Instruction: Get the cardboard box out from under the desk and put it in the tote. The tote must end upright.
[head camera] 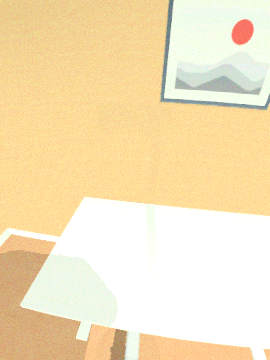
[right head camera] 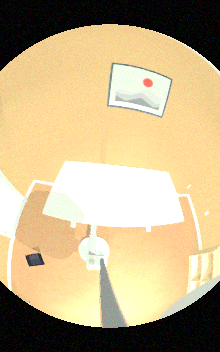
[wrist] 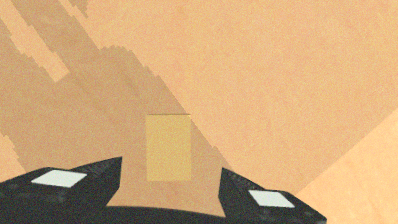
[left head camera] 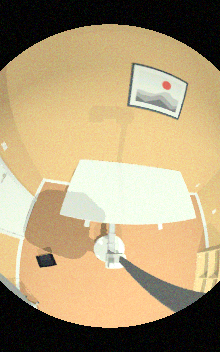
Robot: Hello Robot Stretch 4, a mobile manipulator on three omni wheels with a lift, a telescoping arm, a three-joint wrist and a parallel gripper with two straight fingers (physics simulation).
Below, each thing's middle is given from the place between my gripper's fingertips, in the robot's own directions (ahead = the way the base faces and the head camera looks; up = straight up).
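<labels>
There is the tan cardboard box [wrist: 168, 136], and I see my gripper 140 mm above it, 10 mm short of it and 10 mm to the right of it.
</labels>
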